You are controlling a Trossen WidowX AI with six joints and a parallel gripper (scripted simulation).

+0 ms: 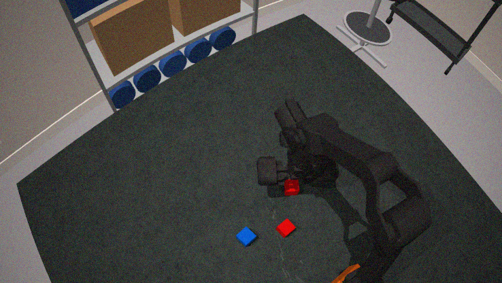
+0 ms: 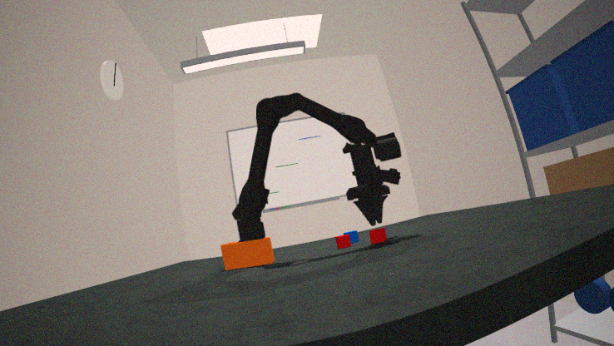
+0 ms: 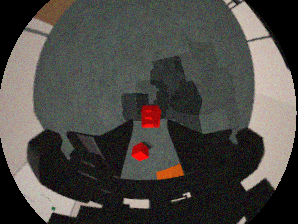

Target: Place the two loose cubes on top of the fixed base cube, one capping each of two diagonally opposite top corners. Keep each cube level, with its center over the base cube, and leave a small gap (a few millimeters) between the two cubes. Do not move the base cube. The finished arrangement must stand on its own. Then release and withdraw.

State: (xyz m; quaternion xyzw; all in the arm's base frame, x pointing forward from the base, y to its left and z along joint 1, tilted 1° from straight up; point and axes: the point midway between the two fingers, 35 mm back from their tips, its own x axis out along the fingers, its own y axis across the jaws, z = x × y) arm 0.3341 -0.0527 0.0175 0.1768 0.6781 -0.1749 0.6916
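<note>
Now: the blue cube 17 cm to the left of my gripper tip, 6 cm behind it and 3 cm below it.
</note>
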